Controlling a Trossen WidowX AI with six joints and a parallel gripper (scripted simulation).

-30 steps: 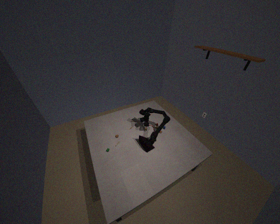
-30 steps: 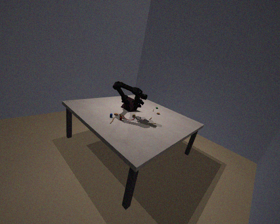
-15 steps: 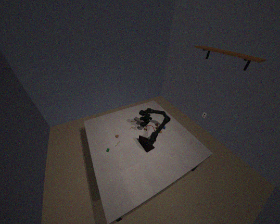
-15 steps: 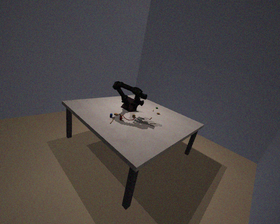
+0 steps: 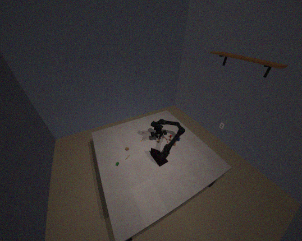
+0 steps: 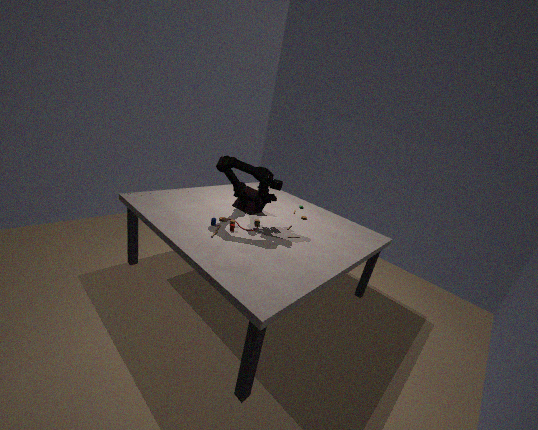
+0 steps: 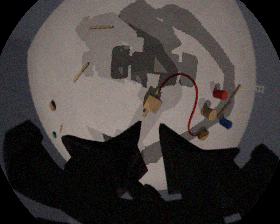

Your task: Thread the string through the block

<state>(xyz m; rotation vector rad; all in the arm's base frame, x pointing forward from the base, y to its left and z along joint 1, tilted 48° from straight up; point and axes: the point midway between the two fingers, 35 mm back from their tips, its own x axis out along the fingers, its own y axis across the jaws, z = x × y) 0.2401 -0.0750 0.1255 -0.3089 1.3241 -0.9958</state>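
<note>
Right now my gripper tip is 1 cm short of the wooden block, 1 cm to the left of it and 7 cm above it. The rest, counted from my gripper tip: red object: 3 cm behind, 20 cm to the right, 7 cm below; button: 15 cm behind, 15 cm to the right, 8 cm below; thin wooden stick: 2 cm ahead, 2 cm to the right, 7 cm below.
</note>
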